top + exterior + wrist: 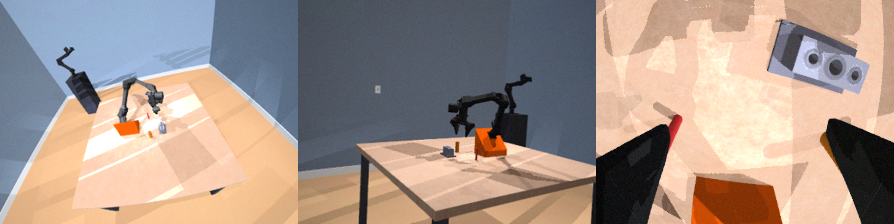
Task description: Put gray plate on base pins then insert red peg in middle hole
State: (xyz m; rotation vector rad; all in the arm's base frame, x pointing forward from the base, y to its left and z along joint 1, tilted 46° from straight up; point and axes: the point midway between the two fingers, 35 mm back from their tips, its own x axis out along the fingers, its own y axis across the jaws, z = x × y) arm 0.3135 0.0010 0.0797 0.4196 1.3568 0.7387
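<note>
Right now my gripper tip is 9 cm past the red peg, 7 cm to the right of it and 11 cm above it. The rest, counted from my gripper tip: orange-yellow object: 8 cm behind, 17 cm to the right, 11 cm below; gray plate: 4 cm ahead, 10 cm to the right, 11 cm below; base: 4 cm ahead, 10 cm to the right, 15 cm below.
</note>
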